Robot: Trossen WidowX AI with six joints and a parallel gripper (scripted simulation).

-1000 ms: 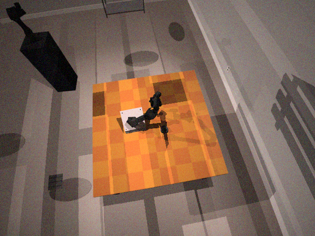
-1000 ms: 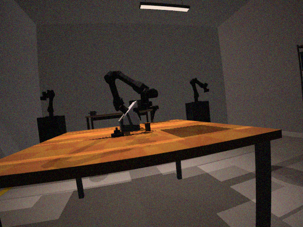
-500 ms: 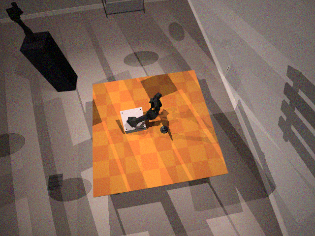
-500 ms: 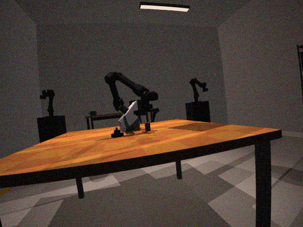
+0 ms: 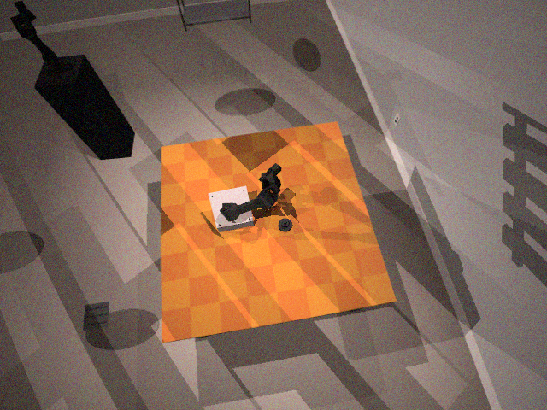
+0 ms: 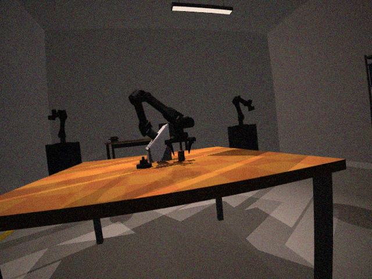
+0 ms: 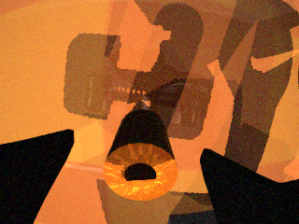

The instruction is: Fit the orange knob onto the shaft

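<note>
Now: gripper tip 10 mm above the orange knob. Round my gripper tip: round dark pedestal: 90 mm ahead, 220 mm to the right, 10 mm below.
</note>
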